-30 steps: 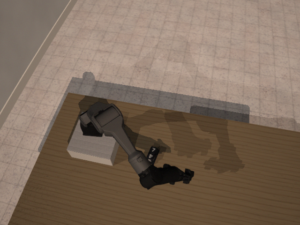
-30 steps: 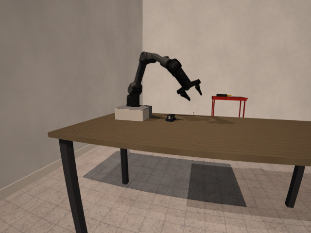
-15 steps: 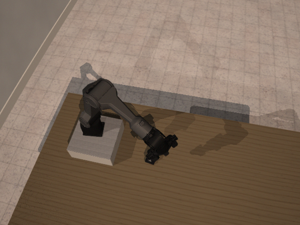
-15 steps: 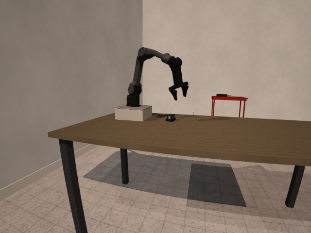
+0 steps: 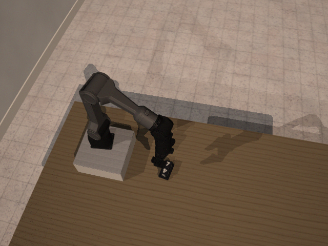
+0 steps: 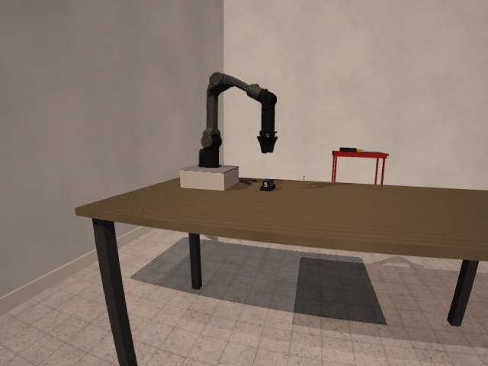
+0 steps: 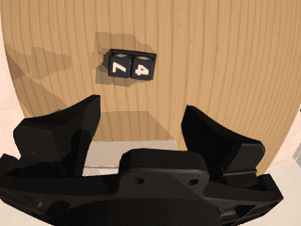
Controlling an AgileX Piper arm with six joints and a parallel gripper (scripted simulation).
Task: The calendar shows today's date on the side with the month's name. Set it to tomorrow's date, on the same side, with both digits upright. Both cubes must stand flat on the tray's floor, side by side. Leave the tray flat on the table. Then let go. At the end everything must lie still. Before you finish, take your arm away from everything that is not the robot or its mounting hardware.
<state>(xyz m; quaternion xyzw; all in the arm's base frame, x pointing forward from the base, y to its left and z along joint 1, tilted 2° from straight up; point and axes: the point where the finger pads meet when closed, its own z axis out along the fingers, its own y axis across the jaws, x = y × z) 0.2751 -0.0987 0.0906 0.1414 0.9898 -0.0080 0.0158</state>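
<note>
Now: the black number cube 10 mm ahead of my hand, 30 mm to the left of it and 140 mm below it. Round my hand: tray 20 mm to the left, 160 mm below.
</note>
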